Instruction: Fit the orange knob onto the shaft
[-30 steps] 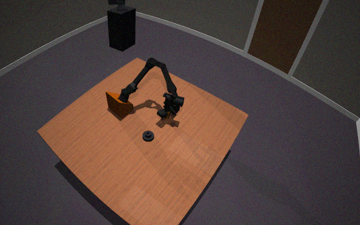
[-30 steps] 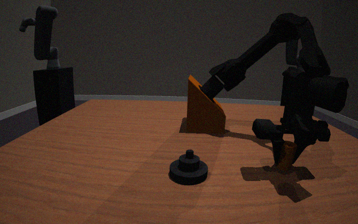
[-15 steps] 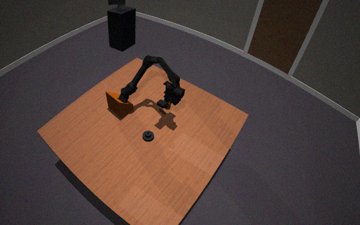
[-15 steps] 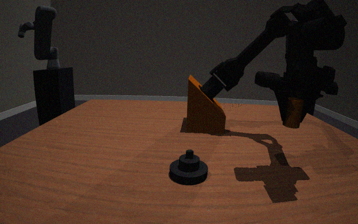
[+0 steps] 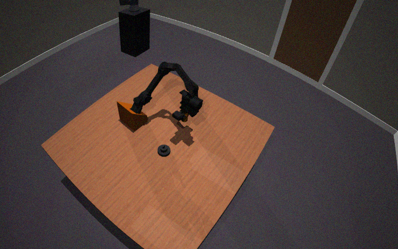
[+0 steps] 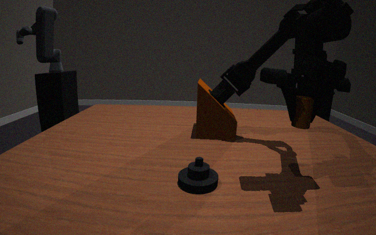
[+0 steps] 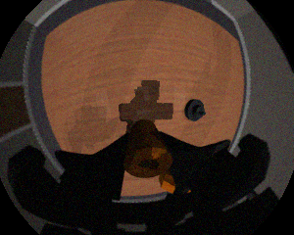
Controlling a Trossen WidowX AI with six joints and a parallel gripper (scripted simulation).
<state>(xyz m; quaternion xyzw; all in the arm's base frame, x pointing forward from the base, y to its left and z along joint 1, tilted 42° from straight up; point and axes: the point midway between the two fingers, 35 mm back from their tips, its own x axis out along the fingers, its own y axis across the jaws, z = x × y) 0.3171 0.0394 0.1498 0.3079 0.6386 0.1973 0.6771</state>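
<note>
Now: the dark round pedestal 21 cm to the right of my gripper tip, 11 cm below it and 2 cm behind it. From my gripper tip the other things lie so: orange knob 2 cm above.
</note>
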